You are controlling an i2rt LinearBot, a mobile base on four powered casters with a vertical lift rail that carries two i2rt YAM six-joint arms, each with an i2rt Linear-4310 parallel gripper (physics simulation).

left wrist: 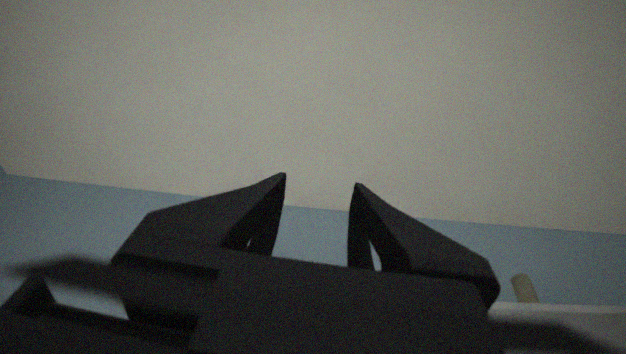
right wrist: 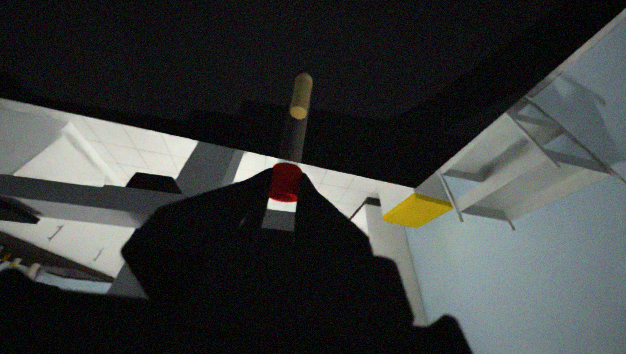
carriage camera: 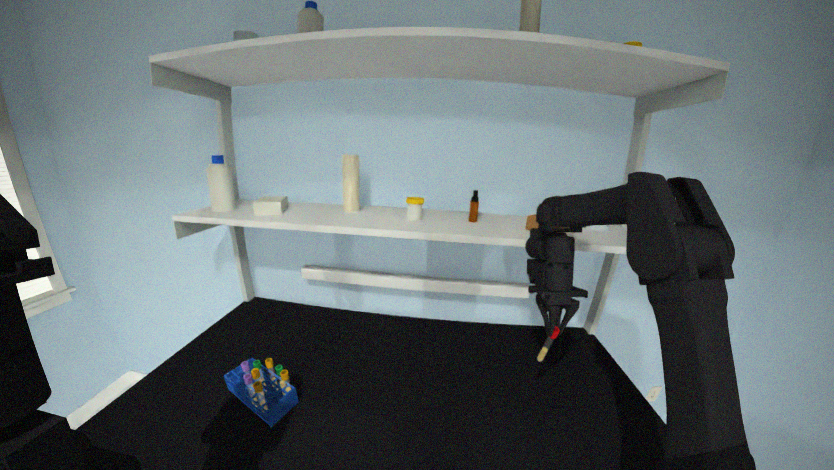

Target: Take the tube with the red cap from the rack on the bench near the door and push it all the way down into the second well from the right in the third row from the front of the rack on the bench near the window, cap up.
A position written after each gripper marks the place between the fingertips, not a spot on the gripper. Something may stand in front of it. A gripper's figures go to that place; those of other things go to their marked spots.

The right gripper [right wrist: 286, 178] is 13 cm from the lens. A white bin with yellow lid [right wrist: 413, 207]: 178 cm from the lens.
